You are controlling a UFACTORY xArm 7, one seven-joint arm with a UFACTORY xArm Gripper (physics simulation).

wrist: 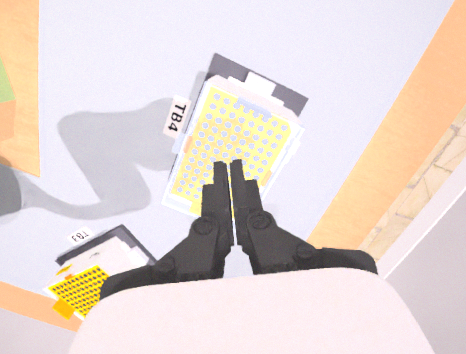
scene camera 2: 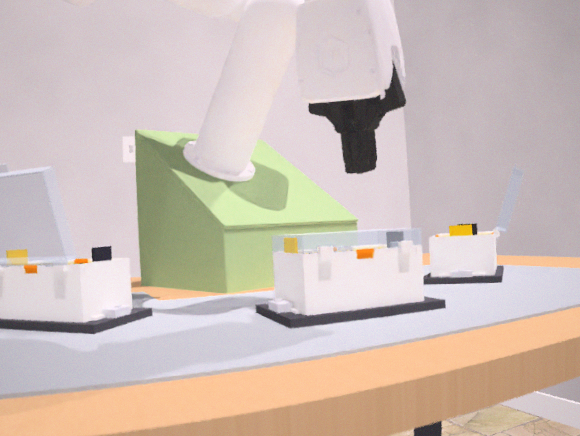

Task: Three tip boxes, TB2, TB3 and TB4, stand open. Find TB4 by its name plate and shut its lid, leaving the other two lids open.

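Places are measured from the arm's base along level axes (x ahead, y left, z up), in millimetres.
Where they show: gripper, fingertip midpoint: (wrist: 229, 179) (scene camera 2: 361, 171); arm's base, origin of the base link: (scene camera 2: 218, 162).
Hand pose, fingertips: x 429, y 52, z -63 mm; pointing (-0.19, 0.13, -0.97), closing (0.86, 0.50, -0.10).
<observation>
Each offset is from my fingertips to the top centre of the thing. "spot": to the spot under its first point. Level surfaces: height alone.
TB4 @(10 mm back, 23 mm right, 58 mm down) (scene camera 2: 355, 280) (wrist: 245, 135), the middle box in the scene view, has its clear lid @(spot: 45 mm ahead, 42 mm right, 64 mm down) (scene camera 2: 345, 239) lying flat across its top. Its name plate @(spot: 64 mm back, 23 mm right, 133 mm down) (wrist: 177, 117) reads TB4 in the wrist view. TB3 @(100 mm back, 289 mm right, 69 mm down) (wrist: 111, 250) is at lower left there, partly behind the gripper; its plate @(spot: 145 mm back, 256 mm right, 133 mm down) (wrist: 80, 235) is readable, its lid unclear. In the scene view, the left box @(spot: 49 mm back, 251 mm right, 102 mm down) (scene camera 2: 102, 290) and the right box @(160 mm back, 225 mm left, 69 mm down) (scene camera 2: 462, 255) have raised lids; their name plates do not show. My gripper (scene camera 2: 360, 170) (wrist: 229, 179) is shut and empty, above and apart from TB4.
A green sloped pedestal (scene camera 2: 185, 240) stands behind the boxes and carries the arm. The boxes stand on a grey-blue mat @(135 mm down) (scene camera 2: 200, 350) (wrist: 125, 45) on a wooden table @(138 mm down) (scene camera 2: 280, 380) (wrist: 350, 200). The table's front edge runs along the right side of the wrist view.
</observation>
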